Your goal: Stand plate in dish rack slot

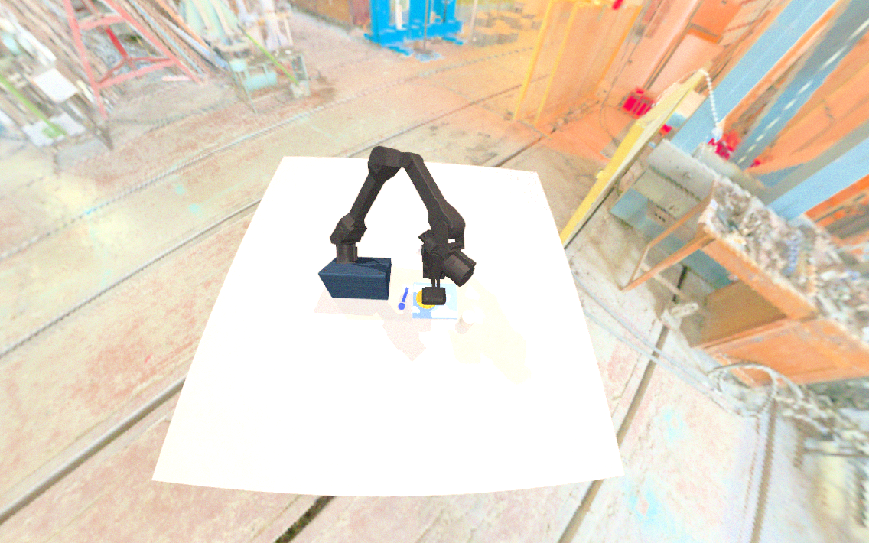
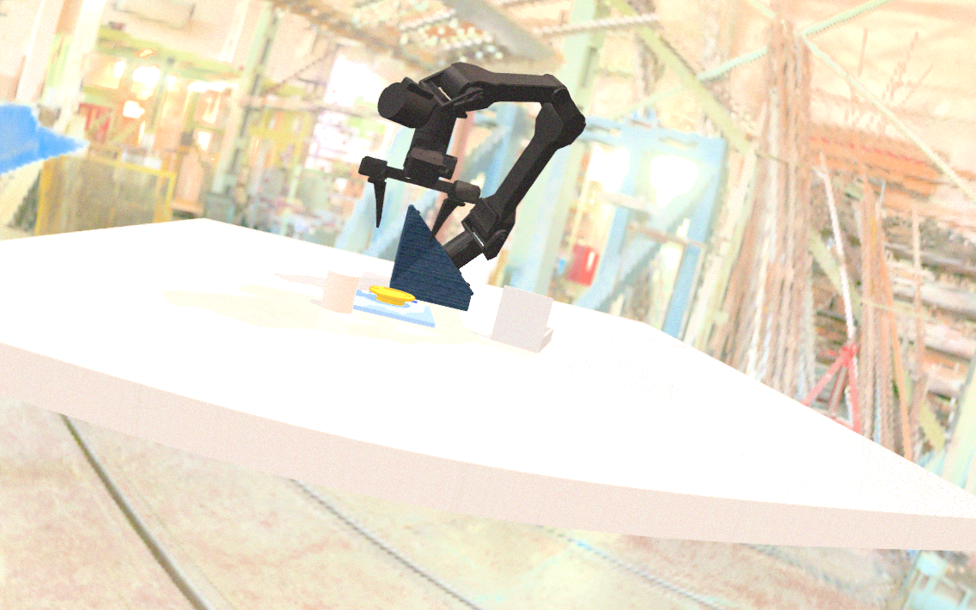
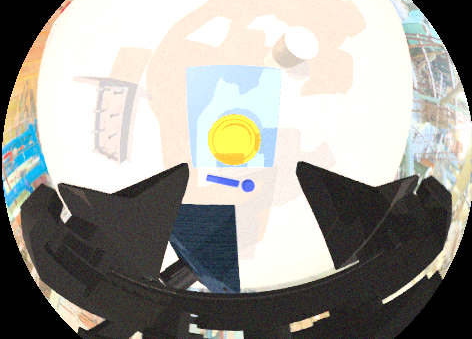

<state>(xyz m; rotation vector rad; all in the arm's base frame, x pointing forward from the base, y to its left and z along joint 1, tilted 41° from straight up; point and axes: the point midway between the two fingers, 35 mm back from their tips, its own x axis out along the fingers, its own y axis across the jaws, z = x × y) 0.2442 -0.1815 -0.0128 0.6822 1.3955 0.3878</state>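
Right now my gripper tip is 10 mm past the yellow plate and 100 mm above it. Also, from my gripper tip: small blue utensil (80 mm behind, 10 mm to the left, 110 mm below); then pale cylinder (110 mm ahead, 90 mm to the right, 90 mm below); then light blue mat (20 mm ahead, 110 mm below).
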